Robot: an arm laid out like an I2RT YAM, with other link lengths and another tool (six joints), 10 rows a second.
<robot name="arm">
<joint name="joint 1" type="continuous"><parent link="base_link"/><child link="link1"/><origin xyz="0.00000 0.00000 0.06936" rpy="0.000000 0.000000 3.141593"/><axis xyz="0 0 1"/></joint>
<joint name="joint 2" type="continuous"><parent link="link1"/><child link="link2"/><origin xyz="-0.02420 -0.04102 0.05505" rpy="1.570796 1.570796 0.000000"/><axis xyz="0 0 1"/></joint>
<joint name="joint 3" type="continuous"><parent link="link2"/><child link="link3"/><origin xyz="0.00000 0.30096 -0.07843" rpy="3.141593 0.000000 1.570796"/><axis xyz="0 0 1"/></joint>
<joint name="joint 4" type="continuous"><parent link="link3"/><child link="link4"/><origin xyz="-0.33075 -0.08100 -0.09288" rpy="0.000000 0.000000 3.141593"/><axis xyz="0 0 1"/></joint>
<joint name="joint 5" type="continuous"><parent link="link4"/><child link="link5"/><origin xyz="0.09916 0.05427 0.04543" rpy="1.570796 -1.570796 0.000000"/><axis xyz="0 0 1"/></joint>
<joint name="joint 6" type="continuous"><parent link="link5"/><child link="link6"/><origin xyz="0.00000 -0.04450 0.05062" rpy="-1.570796 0.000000 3.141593"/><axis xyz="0 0 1"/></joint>
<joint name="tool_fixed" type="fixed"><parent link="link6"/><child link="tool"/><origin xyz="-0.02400 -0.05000 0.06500" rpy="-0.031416 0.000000 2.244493"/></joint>
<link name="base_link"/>
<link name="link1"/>
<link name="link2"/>
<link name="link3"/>
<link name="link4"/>
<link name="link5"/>
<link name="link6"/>
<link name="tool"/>
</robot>
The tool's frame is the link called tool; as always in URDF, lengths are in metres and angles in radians. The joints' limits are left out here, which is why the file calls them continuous.
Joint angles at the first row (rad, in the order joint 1, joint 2, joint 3, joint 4, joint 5, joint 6):
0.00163 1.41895 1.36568 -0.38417 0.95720 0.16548
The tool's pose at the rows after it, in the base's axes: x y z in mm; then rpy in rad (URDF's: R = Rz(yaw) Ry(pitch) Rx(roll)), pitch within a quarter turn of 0, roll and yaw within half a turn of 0:
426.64, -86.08, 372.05, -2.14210, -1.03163, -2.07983
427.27, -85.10, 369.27, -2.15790, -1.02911, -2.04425
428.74, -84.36, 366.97, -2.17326, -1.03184, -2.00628
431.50, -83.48, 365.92, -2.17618, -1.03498, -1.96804
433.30, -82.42, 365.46, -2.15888, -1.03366, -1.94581
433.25, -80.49, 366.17, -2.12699, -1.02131, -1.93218
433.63, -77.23, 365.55, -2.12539, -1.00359, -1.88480
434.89, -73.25, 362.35, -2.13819, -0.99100, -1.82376
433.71, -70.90, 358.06, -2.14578, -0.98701, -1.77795
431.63, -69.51, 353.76, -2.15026, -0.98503, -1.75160
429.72, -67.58, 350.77, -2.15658, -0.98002, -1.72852
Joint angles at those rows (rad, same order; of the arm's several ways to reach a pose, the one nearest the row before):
0.00154 1.41434 1.35929 -0.40486 0.93404 0.17946
0.00152 1.40968 1.34924 -0.39969 0.91159 0.17225
0.00153 1.40675 1.33965 -0.38867 0.88890 0.15610
0.00153 1.40140 1.32662 -0.36278 0.85765 0.12890
0.00153 1.38856 1.30535 -0.32644 0.82470 0.10311
0.00153 1.36658 1.28006 -0.29228 0.78477 0.08784
0.00154 1.35076 1.26638 -0.28533 0.73341 0.08437
0.00306 1.34041 1.25240 -0.28096 0.68287 0.07843
0.00307 1.32394 1.22712 -0.26776 0.64430 0.06621
0.00313 1.30928 1.20330 -0.25641 0.62235 0.05907
0.00460 1.29816 1.18827 -0.25464 0.60511 0.05830

